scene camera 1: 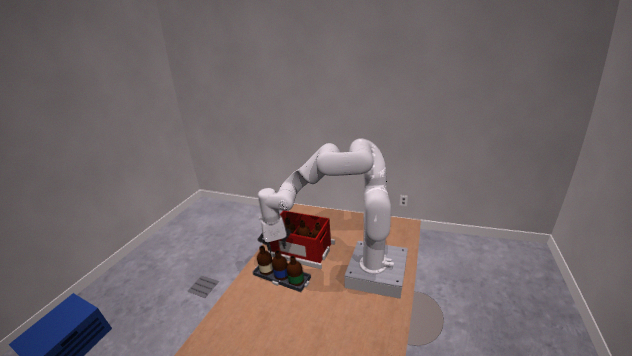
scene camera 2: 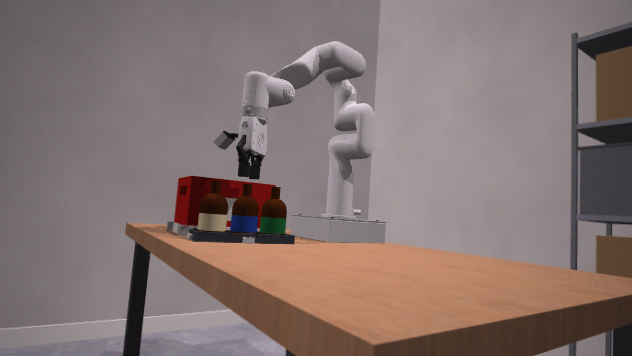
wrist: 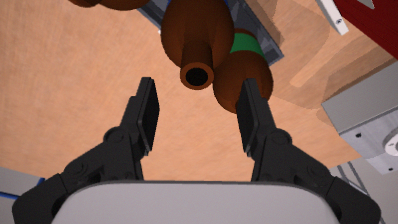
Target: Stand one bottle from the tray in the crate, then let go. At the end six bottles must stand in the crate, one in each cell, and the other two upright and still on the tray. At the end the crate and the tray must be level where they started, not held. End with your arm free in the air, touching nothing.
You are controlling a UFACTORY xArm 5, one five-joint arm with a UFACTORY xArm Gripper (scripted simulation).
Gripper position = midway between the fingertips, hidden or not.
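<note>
My gripper (scene camera 2: pixel 248 178) is in view, and my gripper also shows in the wrist view (wrist: pixel 198 93). I can see a red crate (scene camera 2: pixel 187 205) too, and the red crate also shows in scene camera 1 (scene camera 1: pixel 306 248).
</note>
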